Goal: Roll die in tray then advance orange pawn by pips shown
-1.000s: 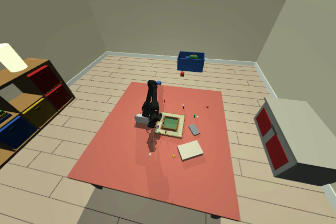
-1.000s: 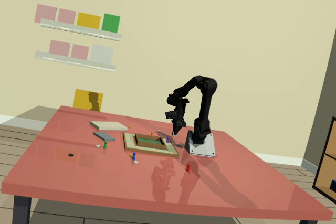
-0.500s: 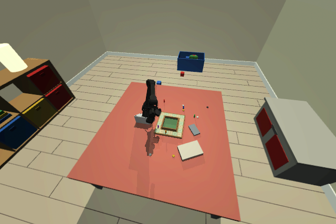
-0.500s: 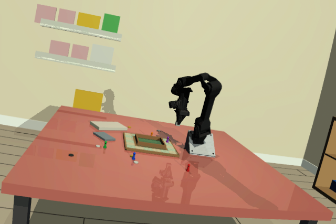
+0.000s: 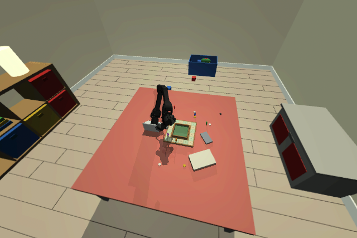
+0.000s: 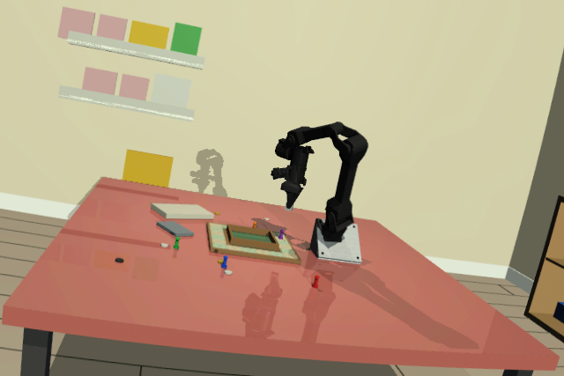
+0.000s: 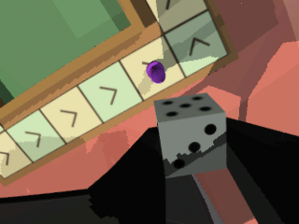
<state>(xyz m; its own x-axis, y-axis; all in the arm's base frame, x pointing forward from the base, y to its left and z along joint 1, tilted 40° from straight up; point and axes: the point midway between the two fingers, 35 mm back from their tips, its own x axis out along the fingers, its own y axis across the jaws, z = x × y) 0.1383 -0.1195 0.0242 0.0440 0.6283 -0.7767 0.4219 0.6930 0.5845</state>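
The orange pawn lies 10 cm ahead of my gripper tip, 5 cm to the right of it and 10 cm below it. Also, from my gripper tip: purple pawn: 1 cm ahead, 10 cm below; grey die: right at my gripper tip; green tray: 13 cm ahead, 6 cm to the left, 12 cm below.
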